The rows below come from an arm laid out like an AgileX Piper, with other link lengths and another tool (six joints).
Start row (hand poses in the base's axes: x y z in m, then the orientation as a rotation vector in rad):
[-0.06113, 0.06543, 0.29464, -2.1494, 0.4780, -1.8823]
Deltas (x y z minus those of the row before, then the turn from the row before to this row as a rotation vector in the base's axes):
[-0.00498, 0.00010, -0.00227, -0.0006, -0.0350, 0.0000]
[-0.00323, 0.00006, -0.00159, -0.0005, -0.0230, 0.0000]
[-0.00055, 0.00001, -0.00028, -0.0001, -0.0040, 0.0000]
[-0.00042, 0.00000, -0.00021, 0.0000, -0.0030, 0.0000]
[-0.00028, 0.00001, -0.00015, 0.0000, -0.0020, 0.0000]
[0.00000, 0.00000, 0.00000, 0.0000, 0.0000, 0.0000]
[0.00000, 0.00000, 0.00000, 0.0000, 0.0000, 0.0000]
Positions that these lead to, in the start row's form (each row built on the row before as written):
[-0.06611, 0.06553, 0.29237, -2.1131, 0.4704, -1.9169]
[-0.06934, 0.06559, 0.29078, -2.0890, 0.4653, -1.9393]
[-0.06989, 0.06560, 0.29050, -2.0848, 0.4644, -1.9432]
[-0.07031, 0.06560, 0.29029, -2.0816, 0.4638, -1.9461]
[-0.07059, 0.06561, 0.29014, -2.0795, 0.4634, -1.9480]
[-0.07059, 0.06561, 0.29014, -2.0795, 0.4634, -1.9480]
[-0.07059, 0.06561, 0.29014, -2.0795, 0.4634, -1.9480]

